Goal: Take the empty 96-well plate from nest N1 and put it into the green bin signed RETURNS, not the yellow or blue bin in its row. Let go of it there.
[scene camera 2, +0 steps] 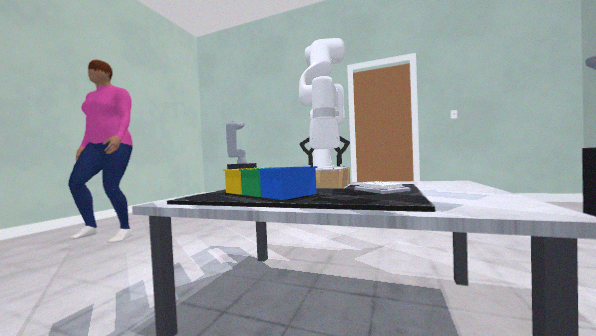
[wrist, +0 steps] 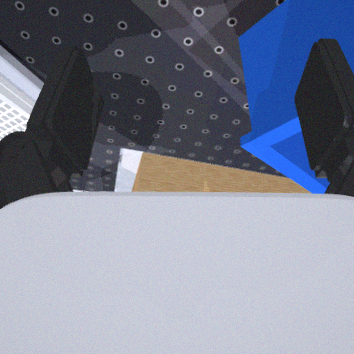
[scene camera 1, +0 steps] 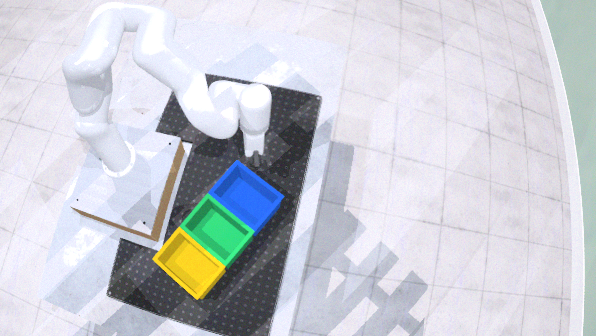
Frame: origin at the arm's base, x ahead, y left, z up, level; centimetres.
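Seen in the pictures: gripper, fingertip midpoint: (scene camera 2: 325, 166) (wrist: 195, 69); arm's base, link origin: (scene camera 2: 322, 167) (scene camera 1: 119, 159).
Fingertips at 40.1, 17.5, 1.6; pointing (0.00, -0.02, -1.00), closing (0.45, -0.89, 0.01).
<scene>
Offsets run from my fingertips to a thing's top centre, as dx, dy, dz. "pt": to the spot under its first point. Level surfaces: height alone.
The white 96-well plate {-16.2, +15.2, -7.2} (scene camera 2: 382, 184) (wrist: 9, 116) sits low on its pale nest (scene camera 2: 397, 190) (wrist: 21, 65); the wrist view shows part of both at its left edge. The arm hides them in scene camera 1. My gripper (scene camera 1: 256, 159) (scene camera 2: 325, 158) (wrist: 195, 69) is open and empty, above the mat near the blue bin's corner and to one side of the plate. The green bin {-1.4, -25.4, +0.2} (scene camera 1: 218, 228) (scene camera 2: 251, 182) stands between the blue bin (scene camera 1: 248, 198) (scene camera 2: 287, 182) (wrist: 267, 55) and the yellow bin {pt -5.8, -37.3, -9.2} (scene camera 1: 192, 266) (scene camera 2: 233, 182). No sign or nest label is readable.
The bins stand in a touching row on the black perforated mat {dz -9.8} (scene camera 1: 300, 112) (scene camera 2: 300, 201) (wrist: 172, 75). The arm's wood-sided base (scene camera 1: 168, 192) (scene camera 2: 332, 178) (wrist: 220, 175) stands beside the mat. A person in pink (scene camera 2: 107, 115) is in the room beyond the table.
</scene>
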